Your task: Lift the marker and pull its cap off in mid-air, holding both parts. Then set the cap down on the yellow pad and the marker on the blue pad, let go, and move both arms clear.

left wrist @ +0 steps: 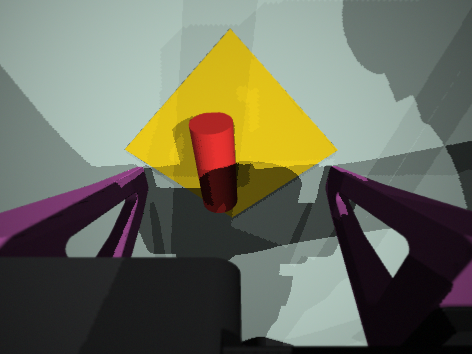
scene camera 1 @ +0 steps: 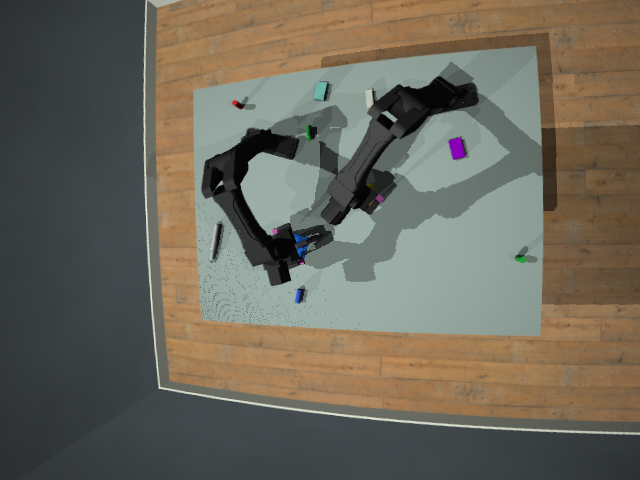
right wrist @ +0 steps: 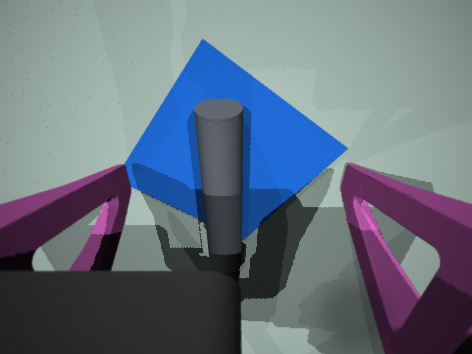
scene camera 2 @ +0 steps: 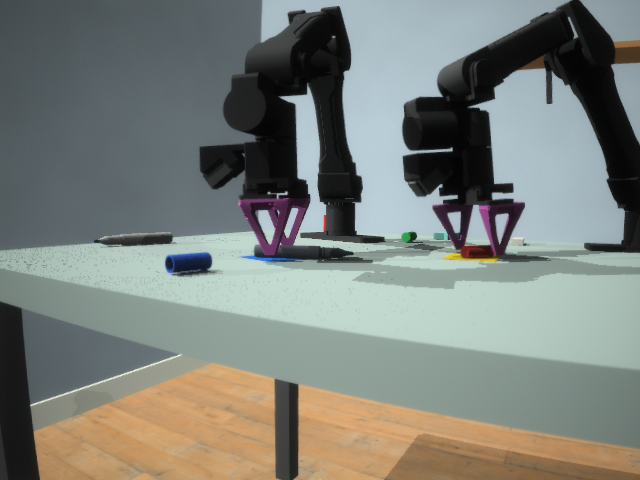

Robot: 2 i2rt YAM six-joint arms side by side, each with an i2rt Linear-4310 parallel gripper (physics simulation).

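Pixels of known places: left gripper, between the fingertips: (left wrist: 236, 176) (scene camera 2: 478, 252); right gripper, between the fingertips: (scene camera 1: 295, 244) (right wrist: 236, 176) (scene camera 2: 279, 251); left arm's base, origin of its link: (scene camera 1: 443, 101); right arm's base, origin of its link: (scene camera 1: 270, 143) (scene camera 2: 340, 239).
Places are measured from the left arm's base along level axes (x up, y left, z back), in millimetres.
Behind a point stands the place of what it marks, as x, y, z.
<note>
The red cap (scene camera 2: 476, 251) {11, -302, -263} (left wrist: 215, 150) {19, -315, -258} lies on its side on the yellow pad (left wrist: 230, 75) {1, -337, -269}, one end at the pad's near edge in the left wrist view. My left gripper (scene camera 2: 478, 253) {7, -300, -236} (left wrist: 236, 176) {7, -300, -236} is open around it, one finger well apart on each side. The dark grey marker (scene camera 2: 305, 252) {10, -522, -371} (right wrist: 220, 150) {18, -583, -374} lies uncapped, its rear part on the blue pad (right wrist: 285, 135) (scene camera 1: 300, 242) {16, -544, -361} and its tip past the pad's edge. My right gripper (scene camera 2: 279, 248) {8, -564, -365} (right wrist: 236, 176) {8, -564, -365} is open, its fingers apart on both sides of the marker. The marker's tip is hidden in the right wrist view.
A blue cap (scene camera 1: 299, 296) {20, -582, -544} (scene camera 2: 188, 262) {13, -580, -553} lies near the blue pad. Another grey marker (scene camera 1: 216, 241) {14, -870, -303} (scene camera 2: 138, 238) {12, -873, -309} lies at the picture's left. Green (scene camera 1: 309, 132) {20, -443, -2}, teal (scene camera 1: 321, 90) {15, -377, 131}, white (scene camera 1: 369, 98) {12, -226, 62} and purple (scene camera 1: 456, 148) {15, 7, -159} pieces lie around the arms.
</note>
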